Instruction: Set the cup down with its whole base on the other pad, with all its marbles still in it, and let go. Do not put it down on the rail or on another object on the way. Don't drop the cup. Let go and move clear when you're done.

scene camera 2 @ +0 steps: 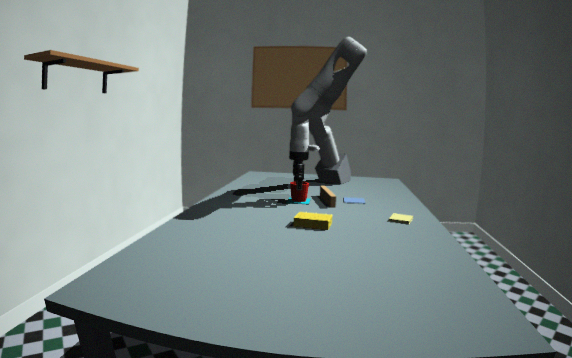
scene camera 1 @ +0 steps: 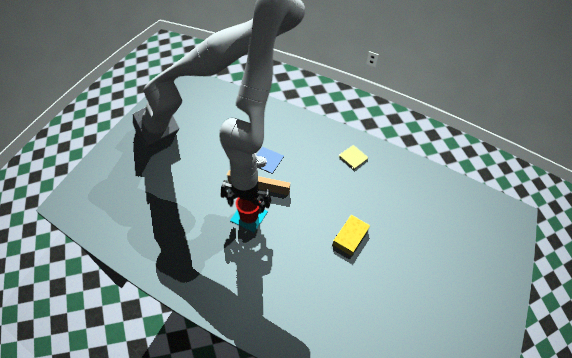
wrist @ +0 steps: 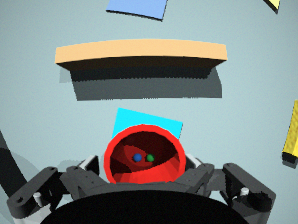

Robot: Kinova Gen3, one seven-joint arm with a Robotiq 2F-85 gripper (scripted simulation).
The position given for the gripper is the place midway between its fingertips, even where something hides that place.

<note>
In view: the gripper [scene camera 1: 246, 208], a red cup [wrist: 169, 163], a yellow sponge block [scene camera 1: 347, 240] and a wooden rail [wrist: 135, 52].
The gripper also shows in the wrist view [wrist: 140, 164].
</note>
